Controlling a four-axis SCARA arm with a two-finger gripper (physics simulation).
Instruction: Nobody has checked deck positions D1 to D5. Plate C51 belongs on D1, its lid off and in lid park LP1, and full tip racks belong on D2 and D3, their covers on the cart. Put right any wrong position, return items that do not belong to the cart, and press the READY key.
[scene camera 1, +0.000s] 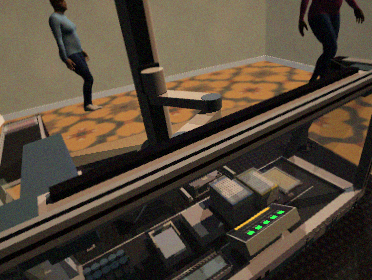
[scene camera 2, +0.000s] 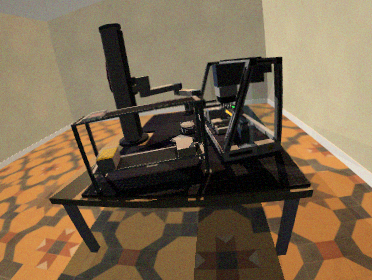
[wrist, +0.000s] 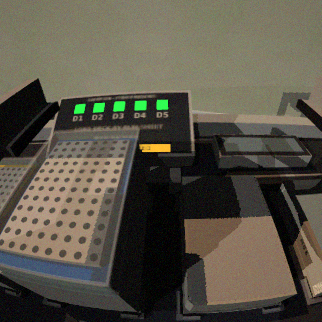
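Where they show: gripper, fingertip midpoint: (scene camera 1: 213, 187) (scene camera 2: 219, 102) (wrist: 178, 83); arm's base at its link origin: (scene camera 2: 134, 140).
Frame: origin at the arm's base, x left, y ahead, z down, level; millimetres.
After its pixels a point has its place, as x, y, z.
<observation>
My gripper (wrist: 178, 83) @[27, 708, -223] is open and empty above the deck, its black fingers at the left and right of the wrist view. A blue-edged tip rack (wrist: 70, 200) (scene camera 1: 231, 192) stands at D3 under a clear cover. A yellow-edged tip rack (wrist: 11, 182) (scene camera 1: 257, 181) stands at D2; its cover also appears to be on. A flat yellowish plate (scene camera 1: 282, 179) lies at D1; its lid state and label cannot be read. A block with a tan top (wrist: 240, 260) (scene camera 1: 205, 220) stands at D4. A pale-topped item (scene camera 1: 169, 240) @[-142, 710, -69] is at D5. The panel (wrist: 125, 132) (scene camera 1: 287, 217) shows five lit green lamps.
A shallow tray (wrist: 265, 145) @[-86, 862, -87] (scene camera 1: 205, 268) lies behind D4 and D5 in the wrist view. Round blue items (scene camera 1: 105, 265) stand beyond D5. The cart (scene camera 2: 135, 108) @[-538, 306, -363] holds a yellow-topped rack (scene camera 2: 108, 156) @[-648, 162, -181]. The enclosure's frame (scene camera 2: 279, 110) @[-404, 1003, -246] surrounds the deck. Two people stand beyond the bench.
</observation>
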